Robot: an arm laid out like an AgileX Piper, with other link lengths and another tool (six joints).
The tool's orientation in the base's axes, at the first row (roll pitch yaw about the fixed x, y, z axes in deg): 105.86 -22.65 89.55
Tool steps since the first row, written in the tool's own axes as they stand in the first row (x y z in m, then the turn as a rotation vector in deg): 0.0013 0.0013 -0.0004 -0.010 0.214 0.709; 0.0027 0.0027 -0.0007 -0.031 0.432 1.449; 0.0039 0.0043 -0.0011 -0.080 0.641 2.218; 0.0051 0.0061 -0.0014 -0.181 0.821 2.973; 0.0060 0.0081 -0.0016 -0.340 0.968 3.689; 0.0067 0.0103 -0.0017 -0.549 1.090 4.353; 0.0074 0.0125 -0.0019 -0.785 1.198 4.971; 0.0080 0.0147 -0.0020 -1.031 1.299 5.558; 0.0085 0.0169 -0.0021 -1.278 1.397 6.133; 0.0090 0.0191 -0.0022 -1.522 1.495 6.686; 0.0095 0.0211 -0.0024 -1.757 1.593 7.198; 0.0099 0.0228 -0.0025 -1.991 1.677 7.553
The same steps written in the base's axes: 0.0000 0.0007 0.0018 0.740 -0.020 0.007; 0.0001 0.0014 0.0036 1.512 -0.048 0.006; 0.0001 0.0019 0.0056 2.308 -0.096 -0.021; 0.0003 0.0023 0.0077 3.083 -0.183 -0.091; 0.0007 0.0024 0.0099 3.811 -0.314 -0.202; 0.0012 0.0022 0.0122 4.481 -0.488 -0.342; 0.0016 0.0020 0.0144 5.104 -0.685 -0.493; 0.0021 0.0017 0.0166 5.695 -0.892 -0.646; 0.0026 0.0013 0.0188 6.273 -1.101 -0.799; 0.0031 0.0010 0.0210 6.830 -1.308 -0.945; 0.0035 0.0007 0.0230 7.348 -1.512 -1.078; 0.0038 0.0004 0.0247 7.710 -1.724 -1.183
